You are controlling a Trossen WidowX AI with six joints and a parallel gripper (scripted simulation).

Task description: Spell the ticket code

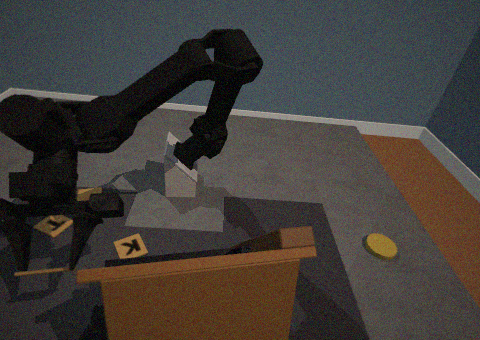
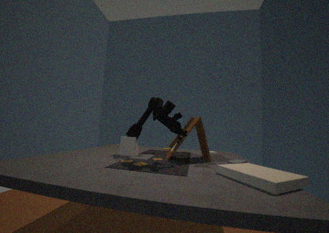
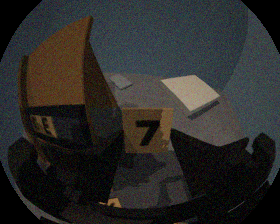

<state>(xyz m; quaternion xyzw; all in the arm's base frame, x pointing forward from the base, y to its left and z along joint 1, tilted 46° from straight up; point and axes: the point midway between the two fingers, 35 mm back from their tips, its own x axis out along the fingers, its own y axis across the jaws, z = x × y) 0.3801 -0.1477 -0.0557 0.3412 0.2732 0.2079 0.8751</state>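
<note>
Right now my gripper tip is 8 cm past the ticket, 17 cm to the right of it and 8 cm above it. From my gripper tip the other things lie so: dark mat: 20 cm behind, 14 cm to the left, 16 cm below; tile: 32 cm behind, 8 cm to the right, 16 cm below; long white slab: 32 cm ahead, 20 cm to the right, 14 cm below.
</note>
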